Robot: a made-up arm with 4 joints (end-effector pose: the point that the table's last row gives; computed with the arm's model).
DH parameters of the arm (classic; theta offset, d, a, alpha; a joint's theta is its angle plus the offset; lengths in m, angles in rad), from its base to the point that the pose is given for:
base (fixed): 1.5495 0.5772 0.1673 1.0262
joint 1: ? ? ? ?
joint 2: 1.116 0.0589 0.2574 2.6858
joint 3: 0 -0.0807 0.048 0.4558
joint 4: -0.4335 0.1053 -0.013 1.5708
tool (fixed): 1.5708 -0.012 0 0
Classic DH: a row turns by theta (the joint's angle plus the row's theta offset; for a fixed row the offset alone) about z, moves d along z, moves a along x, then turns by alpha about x.
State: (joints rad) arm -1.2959 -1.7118 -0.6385 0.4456
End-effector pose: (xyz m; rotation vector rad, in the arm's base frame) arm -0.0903 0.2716 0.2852 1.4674 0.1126 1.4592
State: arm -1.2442 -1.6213 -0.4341 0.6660
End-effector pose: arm -0.0706 0.2759 0.2822 1.7195 0.4191 1.4628
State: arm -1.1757 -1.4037 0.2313 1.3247
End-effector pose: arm -0.0204 0.2771 0.2647 2.4144 1.4696 0.9970
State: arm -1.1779 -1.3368 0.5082 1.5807
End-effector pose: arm -0.0079 0.2721 0.2531 -2.4205 -1.7048 -0.5159
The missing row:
joint 1: 0 -0.1218 -0.0185 2.1154
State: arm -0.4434 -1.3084 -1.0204 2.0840
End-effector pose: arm -0.0421 0.3508 0.4131 -1.6848 -0.7082 -1.9853
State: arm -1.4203 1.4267 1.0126 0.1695
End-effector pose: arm -0.1069 -0.0070 0.7866 -0.2217 -0.8534 0.5471
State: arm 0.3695 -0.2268 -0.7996 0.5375
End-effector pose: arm 0.0976 0.3186 0.5364 1.4985 -1.7082 1.3543
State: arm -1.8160 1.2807 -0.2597 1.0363
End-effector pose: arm -0.1330 0.1313 0.8044 -0.9680 -0.4846 0.8882
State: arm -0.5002 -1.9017 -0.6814 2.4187
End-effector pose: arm -0.1750 0.3752 0.4045 -1.1430 -1.3061 -0.8497
